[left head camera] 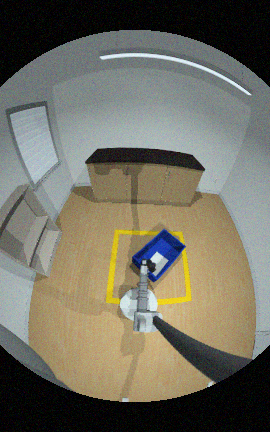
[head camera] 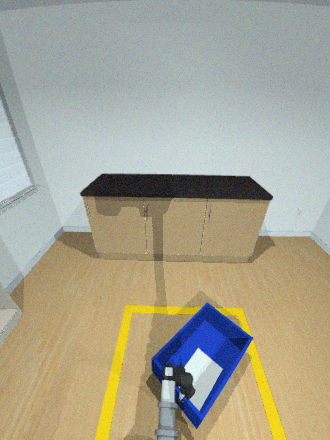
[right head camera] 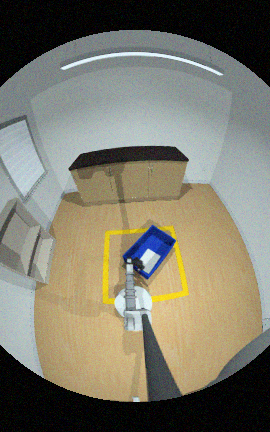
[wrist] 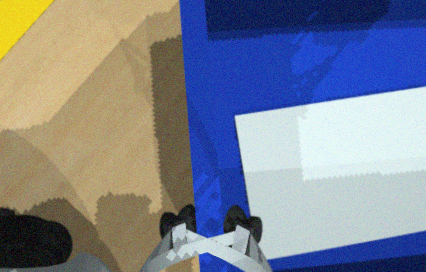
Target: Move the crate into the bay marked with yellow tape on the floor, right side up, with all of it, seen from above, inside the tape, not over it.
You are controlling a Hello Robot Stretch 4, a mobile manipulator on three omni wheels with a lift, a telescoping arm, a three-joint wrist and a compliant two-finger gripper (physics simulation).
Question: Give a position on a wooden cabinet with dark top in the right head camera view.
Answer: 147,172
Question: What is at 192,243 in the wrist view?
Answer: The gripper.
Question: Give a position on a blue crate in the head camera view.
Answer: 223,341
